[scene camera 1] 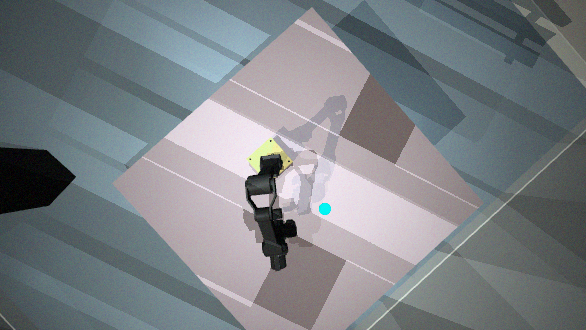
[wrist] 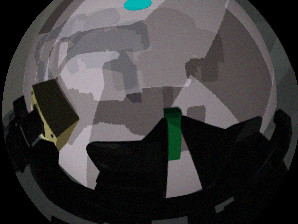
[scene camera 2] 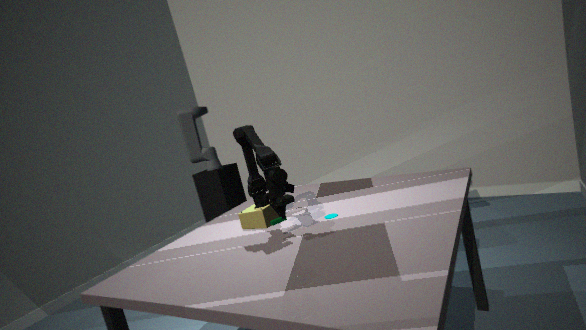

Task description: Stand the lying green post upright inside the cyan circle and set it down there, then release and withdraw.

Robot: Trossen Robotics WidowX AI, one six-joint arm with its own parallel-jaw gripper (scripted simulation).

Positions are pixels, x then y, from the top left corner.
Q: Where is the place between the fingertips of my gripper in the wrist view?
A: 172,120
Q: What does my gripper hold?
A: A green post.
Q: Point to a green post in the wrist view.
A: At 173,115
